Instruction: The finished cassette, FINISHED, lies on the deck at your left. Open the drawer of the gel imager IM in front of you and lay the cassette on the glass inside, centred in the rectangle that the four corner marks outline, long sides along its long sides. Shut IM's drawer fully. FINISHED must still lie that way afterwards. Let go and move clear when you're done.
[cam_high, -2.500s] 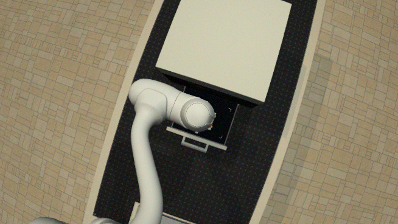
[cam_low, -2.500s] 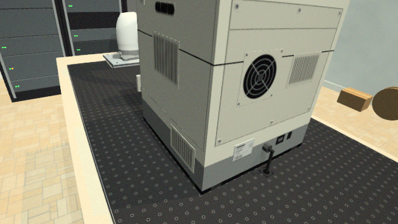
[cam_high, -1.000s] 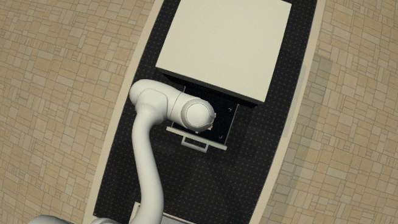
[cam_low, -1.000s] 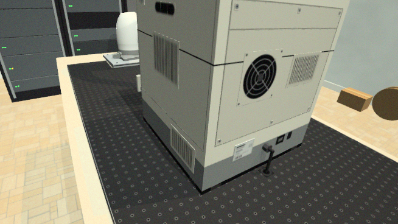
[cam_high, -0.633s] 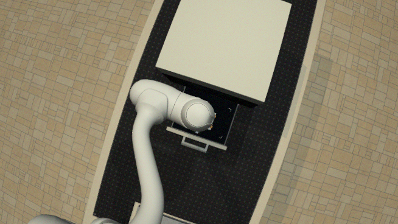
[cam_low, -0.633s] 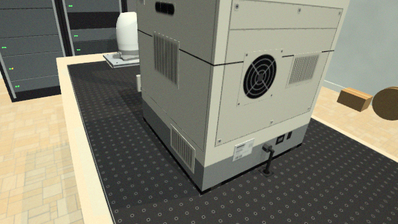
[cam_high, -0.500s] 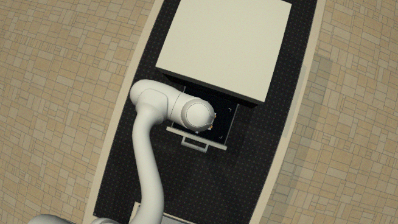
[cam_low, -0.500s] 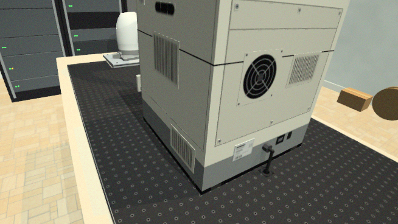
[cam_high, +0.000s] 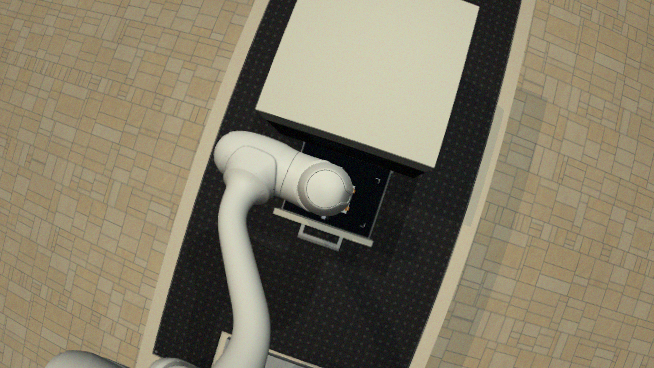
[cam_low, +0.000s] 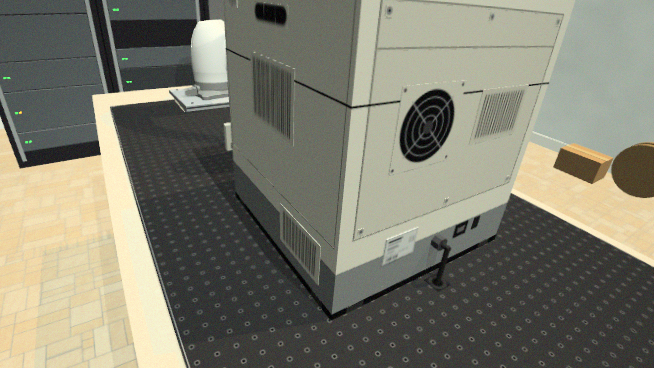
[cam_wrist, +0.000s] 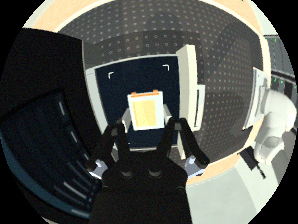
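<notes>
Right now the cassette is 1 cm to the right of my hand and 2 cm below it.
</notes>
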